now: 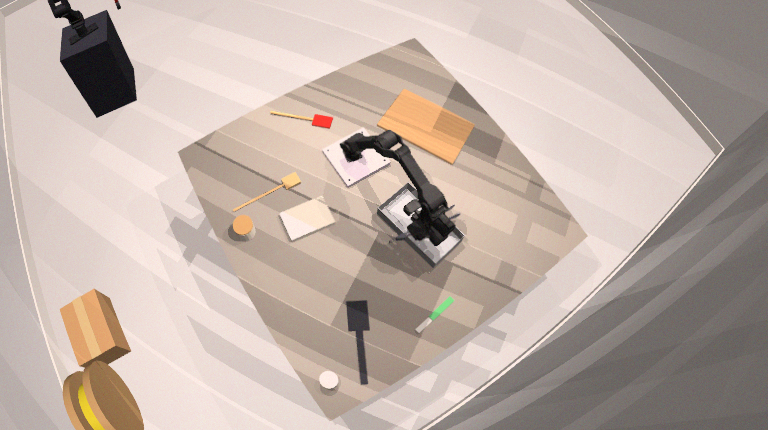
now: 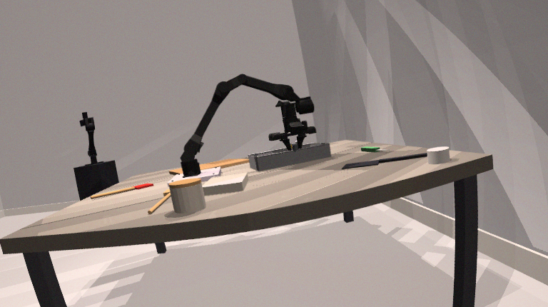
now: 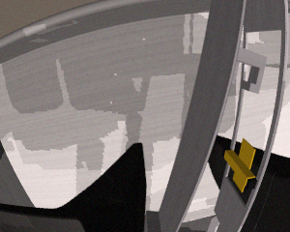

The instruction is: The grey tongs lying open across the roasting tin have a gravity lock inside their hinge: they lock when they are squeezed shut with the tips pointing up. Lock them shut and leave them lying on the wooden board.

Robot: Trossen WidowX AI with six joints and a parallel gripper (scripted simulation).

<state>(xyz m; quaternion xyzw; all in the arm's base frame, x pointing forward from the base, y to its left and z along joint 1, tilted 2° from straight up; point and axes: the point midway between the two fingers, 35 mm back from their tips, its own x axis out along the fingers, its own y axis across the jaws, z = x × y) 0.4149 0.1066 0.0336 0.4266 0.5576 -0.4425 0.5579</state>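
My gripper tip is now 3 cm past the grey roasting tin and 1 cm to the right of it. Round my gripper tip: white slab: 38 cm to the right, 22 cm behind, 2 cm below; then wooden board: 44 cm behind, 25 cm to the left, 2 cm below; then black spatula: 38 cm to the right, 27 cm ahead, 3 cm below.
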